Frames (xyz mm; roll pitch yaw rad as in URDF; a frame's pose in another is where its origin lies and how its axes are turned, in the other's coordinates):
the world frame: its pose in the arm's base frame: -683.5 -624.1 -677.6 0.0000 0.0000 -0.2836
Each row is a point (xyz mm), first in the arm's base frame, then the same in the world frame.
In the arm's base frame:
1: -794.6 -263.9 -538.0
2: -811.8 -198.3 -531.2
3: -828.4 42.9 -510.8
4: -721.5 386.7 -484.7
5: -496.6 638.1 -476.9
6: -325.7 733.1 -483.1
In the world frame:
1: -207.5 314.7 139.6
2: -242.3 372.9 146.4
3: -325.7 599.8 166.8
4: -319.3 959.8 192.9
5: -173.7 1264.1 200.7
6: -36.3 1403.1 194.5

